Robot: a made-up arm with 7 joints.
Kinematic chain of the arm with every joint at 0, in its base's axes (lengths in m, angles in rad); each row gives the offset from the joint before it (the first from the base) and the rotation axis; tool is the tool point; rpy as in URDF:
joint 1: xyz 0 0 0.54 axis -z
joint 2: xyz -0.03 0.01 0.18 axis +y
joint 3: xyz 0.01 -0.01 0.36 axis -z
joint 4: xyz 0 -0.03 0.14 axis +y
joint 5: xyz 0 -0.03 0.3 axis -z
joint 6: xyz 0 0.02 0.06 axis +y
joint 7: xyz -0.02 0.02 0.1 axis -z
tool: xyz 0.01 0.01 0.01 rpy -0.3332 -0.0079 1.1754
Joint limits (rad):
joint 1: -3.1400..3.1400
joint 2: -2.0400..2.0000
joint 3: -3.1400..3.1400
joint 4: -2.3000..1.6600
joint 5: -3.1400..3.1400
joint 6: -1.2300..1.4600
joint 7: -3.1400..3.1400
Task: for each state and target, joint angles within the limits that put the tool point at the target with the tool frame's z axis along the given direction. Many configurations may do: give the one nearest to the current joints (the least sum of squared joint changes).
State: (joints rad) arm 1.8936 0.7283 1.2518 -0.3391 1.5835 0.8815 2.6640
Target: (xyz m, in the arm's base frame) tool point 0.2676 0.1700 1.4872 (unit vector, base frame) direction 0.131 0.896 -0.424
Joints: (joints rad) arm 1.8223 0.1224 1.0517 -0.8614 2.2381 1.3298 2.7857
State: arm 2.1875 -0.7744 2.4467 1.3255 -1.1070 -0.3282 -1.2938
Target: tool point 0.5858 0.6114 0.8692 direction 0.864 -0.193 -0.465
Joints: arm 2.3097 -0.9790 2.7348 1.0474 -1.3714 -1.0303 -1.1734
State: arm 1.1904 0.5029 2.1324 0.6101 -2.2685 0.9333 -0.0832
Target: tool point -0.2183 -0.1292 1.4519 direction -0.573 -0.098 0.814
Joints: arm 1.3659 0.6360 2.3882 1.4151 -2.6509 0.8121 0.1790
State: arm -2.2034 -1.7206 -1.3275 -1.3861 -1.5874 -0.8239 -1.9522
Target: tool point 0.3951 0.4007 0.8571 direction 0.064 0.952 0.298
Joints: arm -3.0523 -1.2890 -1.3157 -1.7796 -1.3978 -0.5743 -2.0839
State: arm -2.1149 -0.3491 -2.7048 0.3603 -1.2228 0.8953 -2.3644
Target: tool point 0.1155 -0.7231 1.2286 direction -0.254 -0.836 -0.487
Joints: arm -2.1214 -0.6184 -2.2961 0.9099 -0.6993 0.6047 -2.1250
